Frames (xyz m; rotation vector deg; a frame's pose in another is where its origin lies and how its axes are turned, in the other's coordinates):
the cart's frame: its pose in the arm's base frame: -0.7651 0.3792 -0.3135 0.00 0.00 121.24
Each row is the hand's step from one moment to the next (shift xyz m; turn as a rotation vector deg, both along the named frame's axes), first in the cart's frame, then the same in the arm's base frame.
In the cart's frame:
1: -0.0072 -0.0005 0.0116 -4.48 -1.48 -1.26
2: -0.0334 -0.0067 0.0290 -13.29 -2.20 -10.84
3: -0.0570 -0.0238 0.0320 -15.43 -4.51 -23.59
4: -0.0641 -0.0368 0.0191 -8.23 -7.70 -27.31
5: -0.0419 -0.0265 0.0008 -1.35 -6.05 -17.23
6: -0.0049 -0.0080 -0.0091 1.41 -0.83 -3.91
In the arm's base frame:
1: 0.0042 -0.0059 0.0116 3.59 -3.06 -1.26
2: 0.0231 -0.0251 0.0290 8.77 -10.22 -10.84
3: 0.0499 -0.0364 0.0320 11.86 -10.85 -23.59
4: 0.0647 -0.0357 0.0191 10.85 -3.04 -27.31
5: 0.0444 -0.0221 0.0008 5.87 1.98 -17.23
6: 0.0094 0.0000 -0.0091 -0.02 1.64 -3.91

